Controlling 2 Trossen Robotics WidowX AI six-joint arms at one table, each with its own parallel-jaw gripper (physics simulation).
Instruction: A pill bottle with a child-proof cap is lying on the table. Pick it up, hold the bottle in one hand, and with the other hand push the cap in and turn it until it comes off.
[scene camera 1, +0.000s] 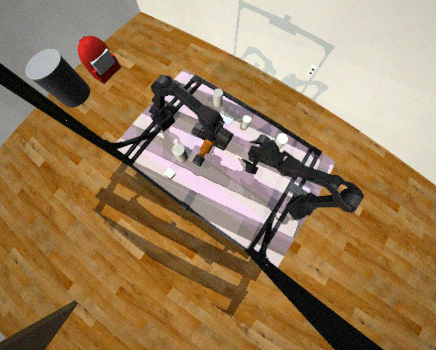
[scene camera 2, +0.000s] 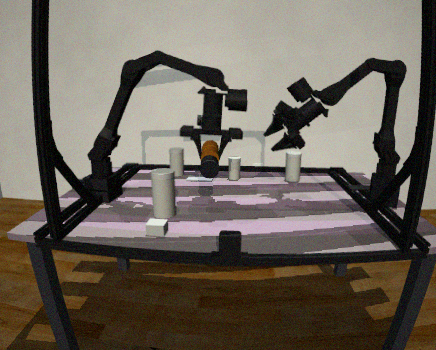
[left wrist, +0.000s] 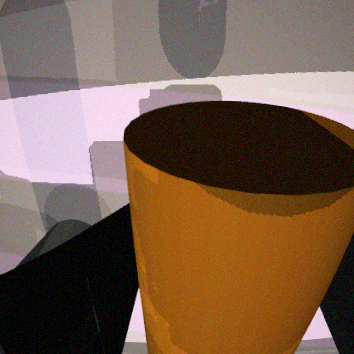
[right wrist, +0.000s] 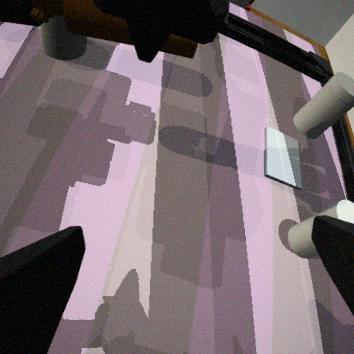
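Observation:
The orange pill bottle (scene camera 1: 206, 147) (scene camera 2: 210, 149) (left wrist: 235, 250) is held in the air above the table, with its black cap (scene camera 1: 198, 160) (scene camera 2: 210, 167) on the end toward scene camera 2, tilted slightly down. In the left wrist view the bottle's end without the cap is near the lens and the cap is hidden. My left gripper (scene camera 2: 210, 146) is shut on the bottle's body, pointing down. My right gripper (scene camera 2: 269, 142) (right wrist: 198, 232) is open and empty, raised to the right of the bottle and apart from it. In the right wrist view the bottle (right wrist: 175, 46) shows partly, at the top.
A tall white cylinder (scene camera 1: 180, 153) (scene camera 2: 163, 194) stands near the front left, with a small white block (scene camera 1: 170, 173) (scene camera 2: 156, 227) before it. Other cylinders (scene camera 2: 176, 161) (scene camera 2: 234, 169) (scene camera 2: 293, 167) stand at the back. A flat pale square (scene camera 1: 227, 119) (right wrist: 282, 157) lies between two of them.

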